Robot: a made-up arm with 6 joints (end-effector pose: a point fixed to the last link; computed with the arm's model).
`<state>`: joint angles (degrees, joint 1 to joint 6).
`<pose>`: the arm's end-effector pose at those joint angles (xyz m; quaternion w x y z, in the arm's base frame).
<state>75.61 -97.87 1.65 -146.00 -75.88 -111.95</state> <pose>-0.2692 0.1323 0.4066 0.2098 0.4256 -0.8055 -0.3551</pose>
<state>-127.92 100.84 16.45 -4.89 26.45 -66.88</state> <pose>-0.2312 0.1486 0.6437 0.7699 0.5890 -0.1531 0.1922</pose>
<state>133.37 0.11 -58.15 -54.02 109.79 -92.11</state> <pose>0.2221 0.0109 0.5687 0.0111 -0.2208 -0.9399 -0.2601</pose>
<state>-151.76 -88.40 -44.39 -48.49 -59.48 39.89</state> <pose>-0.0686 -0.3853 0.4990 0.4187 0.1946 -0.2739 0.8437</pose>
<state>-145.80 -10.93 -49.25 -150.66 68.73 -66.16</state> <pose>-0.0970 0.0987 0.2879 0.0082 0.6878 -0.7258 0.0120</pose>
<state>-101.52 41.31 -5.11 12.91 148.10 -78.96</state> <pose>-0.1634 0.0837 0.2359 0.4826 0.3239 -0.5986 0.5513</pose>
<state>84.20 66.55 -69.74 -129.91 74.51 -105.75</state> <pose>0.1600 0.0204 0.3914 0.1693 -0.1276 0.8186 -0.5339</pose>
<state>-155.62 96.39 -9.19 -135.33 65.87 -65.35</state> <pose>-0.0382 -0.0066 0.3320 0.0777 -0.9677 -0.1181 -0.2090</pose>
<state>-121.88 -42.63 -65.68 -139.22 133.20 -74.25</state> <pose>0.1202 0.1745 0.2674 0.1739 -0.0837 0.9797 -0.0537</pose>
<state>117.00 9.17 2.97 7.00 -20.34 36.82</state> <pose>-0.1376 -0.3011 0.8295 0.6625 0.1546 0.0499 0.7312</pose>
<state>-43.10 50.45 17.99 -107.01 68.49 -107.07</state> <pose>-0.1798 0.0278 0.3429 0.1335 -0.9679 -0.1949 -0.0862</pose>
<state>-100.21 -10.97 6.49 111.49 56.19 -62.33</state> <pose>0.1295 -0.0635 0.1438 0.3937 -0.8528 -0.3077 -0.1518</pose>
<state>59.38 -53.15 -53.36 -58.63 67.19 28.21</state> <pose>-0.3057 -0.0182 0.6152 0.9582 -0.0180 -0.2149 -0.1881</pose>
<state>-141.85 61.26 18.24 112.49 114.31 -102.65</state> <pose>0.0281 0.1648 0.3124 0.7031 -0.6147 -0.2878 0.2122</pose>
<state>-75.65 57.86 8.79 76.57 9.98 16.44</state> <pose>-0.1086 0.3737 0.3026 0.5567 -0.3553 -0.6923 -0.2907</pose>
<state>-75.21 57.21 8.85 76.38 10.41 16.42</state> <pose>-0.1101 0.3732 0.3005 0.5574 -0.3532 -0.6942 -0.2876</pose>
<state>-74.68 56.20 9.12 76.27 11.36 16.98</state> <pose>-0.1102 0.3726 0.2972 0.5522 -0.3482 -0.7021 -0.2844</pose>
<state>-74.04 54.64 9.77 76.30 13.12 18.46</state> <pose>-0.1079 0.3720 0.2921 0.5374 -0.3383 -0.7194 -0.2813</pose>
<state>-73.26 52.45 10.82 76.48 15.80 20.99</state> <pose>-0.1030 0.3711 0.2850 0.5113 -0.3221 -0.7467 -0.2779</pose>
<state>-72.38 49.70 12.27 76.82 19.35 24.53</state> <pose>-0.0955 0.3699 0.2765 0.4732 -0.2989 -0.7821 -0.2740</pose>
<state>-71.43 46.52 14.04 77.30 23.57 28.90</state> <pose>-0.0859 0.3683 0.2672 0.4246 -0.2687 -0.8217 -0.2691</pose>
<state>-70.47 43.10 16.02 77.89 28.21 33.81</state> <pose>-0.0751 0.3664 0.2580 0.3681 -0.2321 -0.8611 -0.2630</pose>
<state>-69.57 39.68 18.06 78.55 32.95 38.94</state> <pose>-0.0640 0.3642 0.2496 0.3077 -0.1913 -0.8962 -0.2559</pose>
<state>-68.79 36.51 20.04 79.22 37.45 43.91</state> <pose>-0.0538 0.3621 0.2428 0.2485 -0.1493 -0.9242 -0.2487</pose>
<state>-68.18 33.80 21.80 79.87 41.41 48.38</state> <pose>-0.0450 0.3601 0.2376 0.1951 -0.1098 -0.9441 -0.2418</pose>
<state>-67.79 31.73 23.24 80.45 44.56 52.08</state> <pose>-0.0379 0.3587 0.2342 0.1510 -0.0767 -0.9568 -0.2365</pose>
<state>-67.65 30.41 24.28 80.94 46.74 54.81</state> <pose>-0.0324 0.3579 0.2327 0.1184 -0.0530 -0.9637 -0.2333</pose>
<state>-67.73 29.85 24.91 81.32 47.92 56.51</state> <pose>-0.0284 0.3579 0.2329 0.0978 -0.0397 -0.9668 -0.2325</pose>
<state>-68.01 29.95 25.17 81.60 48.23 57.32</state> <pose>-0.0256 0.3586 0.2344 0.0874 -0.0359 -0.9676 -0.2340</pose>
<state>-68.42 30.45 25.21 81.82 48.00 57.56</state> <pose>-0.0234 0.3598 0.2368 0.0833 -0.0382 -0.9672 -0.2369</pose>
